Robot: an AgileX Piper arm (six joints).
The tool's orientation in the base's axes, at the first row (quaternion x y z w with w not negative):
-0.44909 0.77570 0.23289 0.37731
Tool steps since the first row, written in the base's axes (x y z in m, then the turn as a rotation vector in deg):
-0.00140 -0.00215 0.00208 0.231 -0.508 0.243
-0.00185 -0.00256 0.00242 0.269 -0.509 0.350
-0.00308 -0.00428 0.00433 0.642 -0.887 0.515
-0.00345 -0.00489 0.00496 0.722 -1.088 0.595
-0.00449 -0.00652 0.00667 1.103 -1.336 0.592
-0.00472 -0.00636 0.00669 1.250 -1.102 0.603
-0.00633 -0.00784 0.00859 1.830 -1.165 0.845
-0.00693 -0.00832 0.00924 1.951 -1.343 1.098
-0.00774 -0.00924 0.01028 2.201 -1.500 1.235
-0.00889 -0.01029 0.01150 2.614 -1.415 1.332
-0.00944 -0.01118 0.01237 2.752 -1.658 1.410
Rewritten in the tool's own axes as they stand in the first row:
-0.00010 0.00022 -0.00329 0.000 -0.444 -0.416
-0.00001 0.00042 -0.00396 -0.097 -0.475 -0.468
-0.00025 0.00069 -0.00678 -0.147 -0.982 -0.692
-0.00032 0.00073 -0.00773 -0.131 -1.148 -0.851
-0.00050 0.00088 -0.01030 -0.118 -1.601 -0.880
-0.00053 0.00116 -0.01029 -0.295 -1.615 -0.667
-0.00077 0.00189 -0.01308 -0.635 -2.146 -0.640
-0.00085 0.00219 -0.01404 -0.781 -2.333 -0.873
-0.00094 0.00247 -0.01562 -0.886 -2.625 -0.972
-0.00100 0.00299 -0.01753 -1.136 -2.942 -0.816
-0.00106 0.00306 -0.01889 -1.115 -3.179 -0.981

